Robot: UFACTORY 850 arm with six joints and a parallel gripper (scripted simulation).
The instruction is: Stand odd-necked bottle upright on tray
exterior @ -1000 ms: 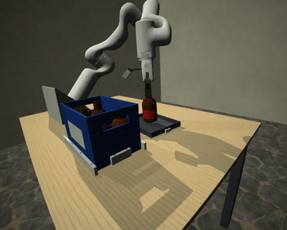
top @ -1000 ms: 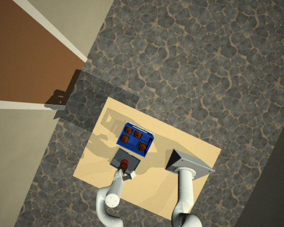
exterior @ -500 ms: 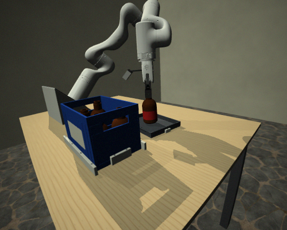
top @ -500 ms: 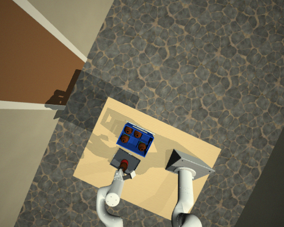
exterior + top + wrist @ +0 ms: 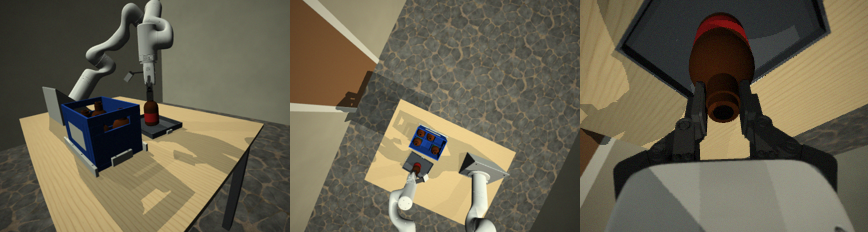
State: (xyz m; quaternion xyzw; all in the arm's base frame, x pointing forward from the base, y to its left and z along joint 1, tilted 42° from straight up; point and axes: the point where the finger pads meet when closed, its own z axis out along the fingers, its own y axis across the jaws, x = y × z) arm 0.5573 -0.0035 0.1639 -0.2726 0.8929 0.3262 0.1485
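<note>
The dark tray is 15 cm below my hand. The rest, counted from my hand: blue crate: 28 cm to the right, 8 cm below, 3 cm behind; then brown bottle: 22 cm to the right, 11 cm behind, 7 cm below.
</note>
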